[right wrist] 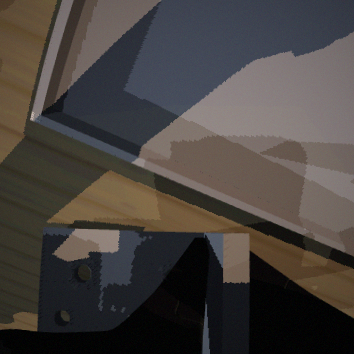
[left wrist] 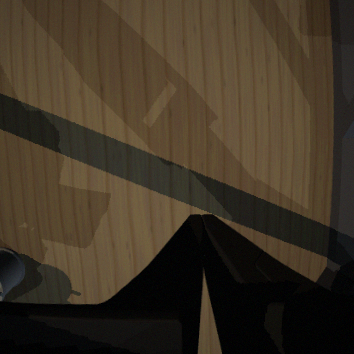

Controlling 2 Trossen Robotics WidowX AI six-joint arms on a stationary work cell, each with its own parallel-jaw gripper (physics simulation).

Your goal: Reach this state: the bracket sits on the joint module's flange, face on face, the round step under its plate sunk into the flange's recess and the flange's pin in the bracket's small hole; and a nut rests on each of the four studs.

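Places are measured from the left arm's base along level axes (x ahead, y left, z up), in millimetres.
Pixels of known places: left gripper, fingertip midpoint: (left wrist: 200, 225); right gripper, fingertip midpoint: (right wrist: 211, 248).
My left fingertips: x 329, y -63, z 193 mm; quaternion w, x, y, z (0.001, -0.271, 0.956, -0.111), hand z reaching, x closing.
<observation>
For each thing: its top centre in the pictures, then the offset to it from my left fingertips. "spot": a spot on its surface instead. Level surfaces: height alone.
- bracket, surface spot: (right wrist: 117, 272) spot: dx +165, dy +305, dz -204 mm
- grey-blue rounded part, surface spot: (left wrist: 11, 272) spot: dx +117, dy +231, dz -228 mm
- wooden table, surface height: dz -256 mm
- dark grey surface, surface height: dz -236 mm
The bracket (right wrist: 117, 272), a grey-blue metal piece with a flat plate and small round holes, is at the bottom of the right wrist view. My right gripper (right wrist: 211, 248) is shut on the bracket, with the plate reaching out to the left of the fingers and a narrow upright part at their right. My left gripper (left wrist: 200, 225) is shut with its fingertips together and empty, over the wooden table. A grey-blue rounded part (left wrist: 11, 272) shows at the lower left edge of the left wrist view; I cannot tell whether it belongs to the joint module. No nuts or studs can be made out.
A large pale tray (right wrist: 87, 141) with a low raised rim lies beyond the bracket in the right wrist view, on the wooden table (right wrist: 125, 197) (left wrist: 125, 225). A dark grey surface (left wrist: 345, 200) runs along the right edge of the left wrist view. Shadows cross the table.
</observation>
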